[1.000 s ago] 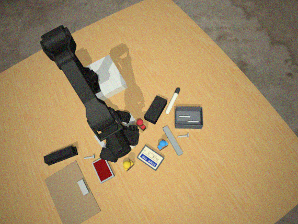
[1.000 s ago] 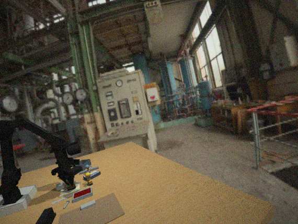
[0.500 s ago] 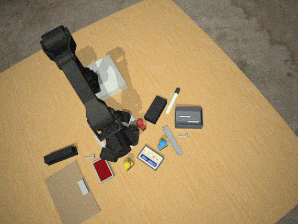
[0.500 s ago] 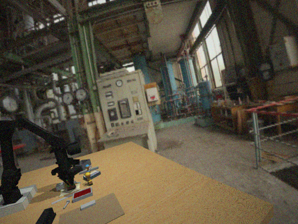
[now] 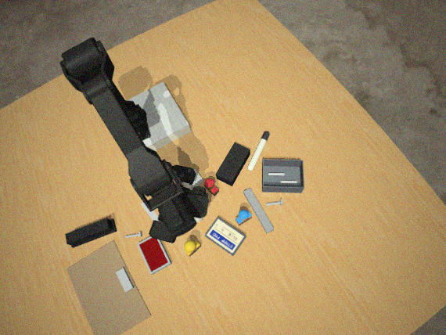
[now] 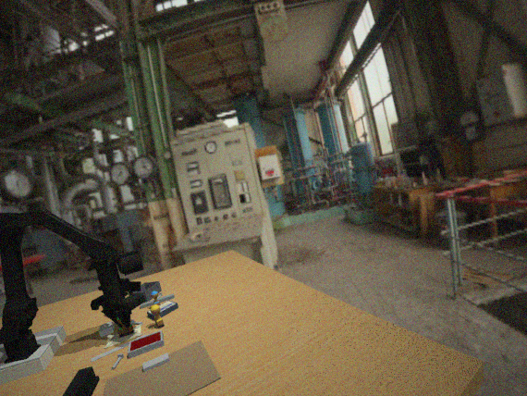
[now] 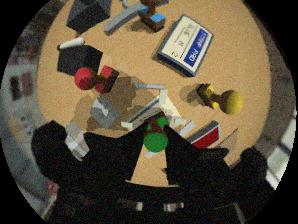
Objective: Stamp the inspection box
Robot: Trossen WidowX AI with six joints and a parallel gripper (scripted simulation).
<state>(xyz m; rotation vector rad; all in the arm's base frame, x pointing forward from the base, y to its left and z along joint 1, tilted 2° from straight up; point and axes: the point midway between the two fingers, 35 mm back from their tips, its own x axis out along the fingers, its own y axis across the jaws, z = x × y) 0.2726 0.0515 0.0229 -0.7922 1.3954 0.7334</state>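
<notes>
The cream card is 1 cm behind my gripper tip, 1 cm to the right of it and 3 cm below it. Round my gripper tip: yellow stamp 10 cm ahead; green-knobbed stamp right at my gripper tip; red stamp 4 cm behind, 10 cm to the left.
</notes>
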